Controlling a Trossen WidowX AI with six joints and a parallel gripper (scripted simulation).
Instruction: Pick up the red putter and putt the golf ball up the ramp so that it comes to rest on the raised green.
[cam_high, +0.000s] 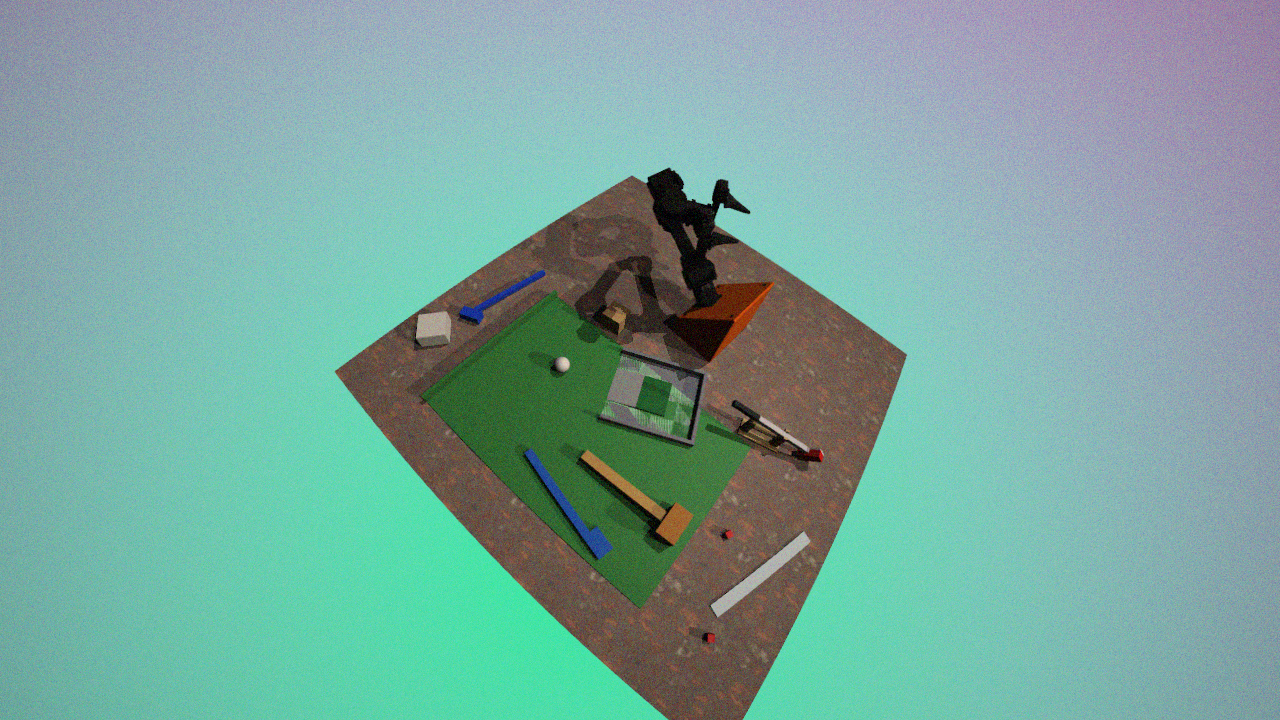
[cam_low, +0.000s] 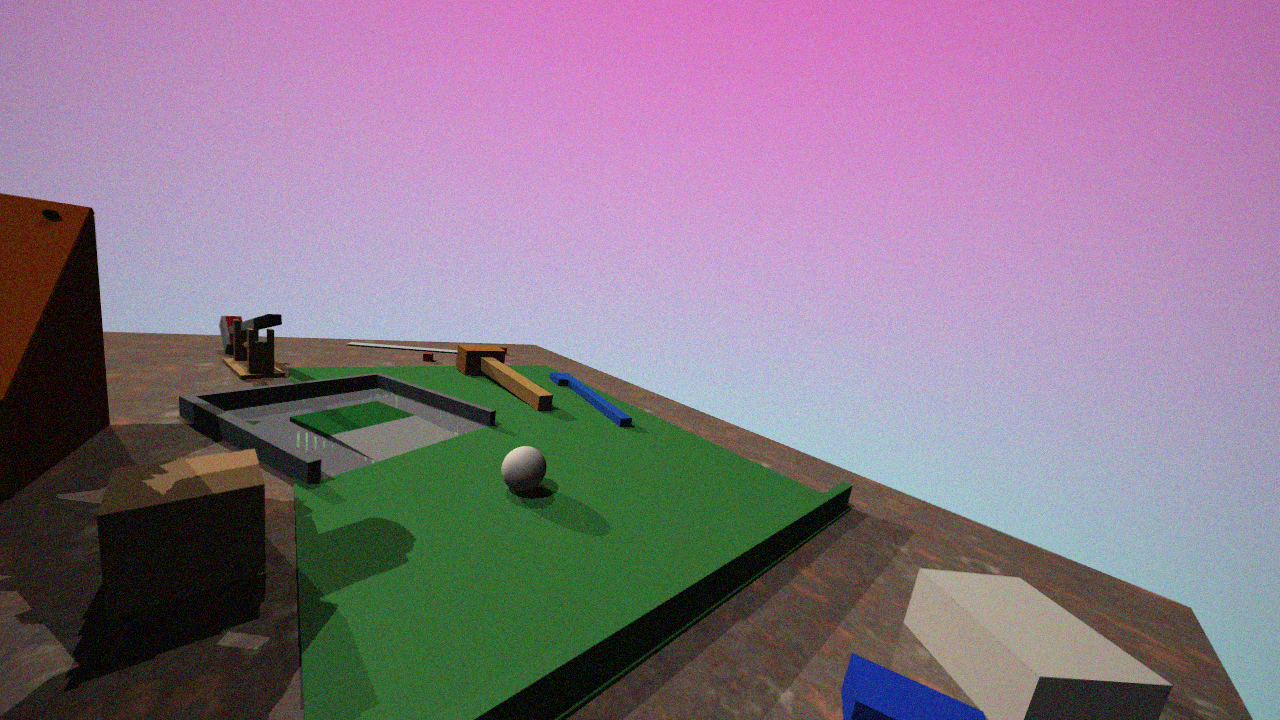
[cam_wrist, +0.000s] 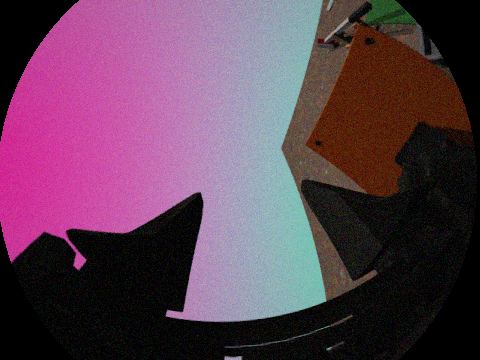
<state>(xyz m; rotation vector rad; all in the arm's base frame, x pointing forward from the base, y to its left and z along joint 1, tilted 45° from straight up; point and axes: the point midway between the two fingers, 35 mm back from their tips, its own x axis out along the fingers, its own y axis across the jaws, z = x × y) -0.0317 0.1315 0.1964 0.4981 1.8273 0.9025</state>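
My gripper tip is 260 mm short of the red putter, 380 mm to the right of it and 270 mm above it. From my gripper tip the other things lie so: tan block: 260 mm ahead, 180 mm to the right, 300 mm below; white golf ball: 470 mm ahead, 190 mm to the right, 310 mm below; blue putter: 420 mm ahead, 490 mm to the right, 320 mm below.
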